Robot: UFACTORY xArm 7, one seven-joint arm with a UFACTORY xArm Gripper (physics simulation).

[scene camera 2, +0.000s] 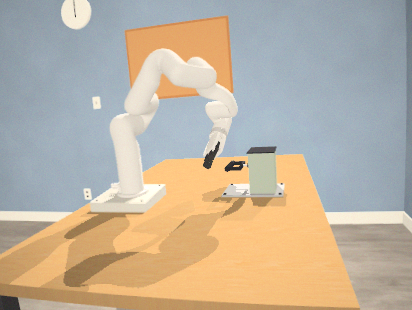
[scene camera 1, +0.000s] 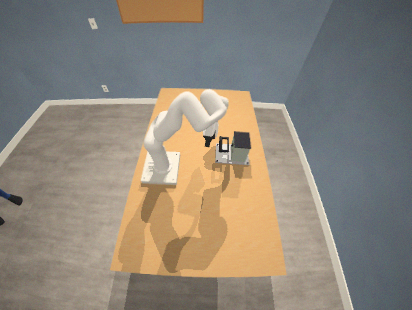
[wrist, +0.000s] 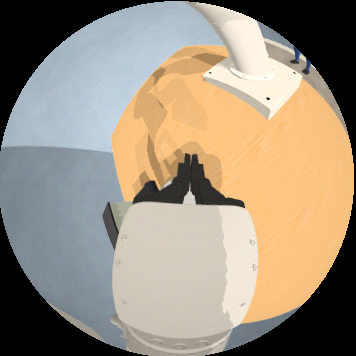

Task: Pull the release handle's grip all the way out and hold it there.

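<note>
The release handle's grip [scene camera 1: 224,138] [scene camera 2: 228,167] is a black rectangular loop on the left side of a pale green housing [scene camera 1: 240,153] [scene camera 2: 262,173] [wrist: 116,212] with a dark top. In scene camera 2, a short stretch of rod shows between the grip and the housing. My gripper [scene camera 1: 207,144] [scene camera 2: 208,165] [wrist: 189,161] is shut, with its fingertips together and nothing between them. It points down, to the left of the grip and apart from it, with its tips at about the grip's height. In the wrist view the grip cannot be clearly told from the black finger linkages.
The housing stands on a light grey base plate [scene camera 1: 219,157] [scene camera 2: 229,192] on the wooden table [scene camera 1: 250,225] [scene camera 2: 280,250] [wrist: 290,200]. The arm's white base [scene camera 1: 172,175] [scene camera 2: 107,203] [wrist: 267,102] is at the table's left side.
</note>
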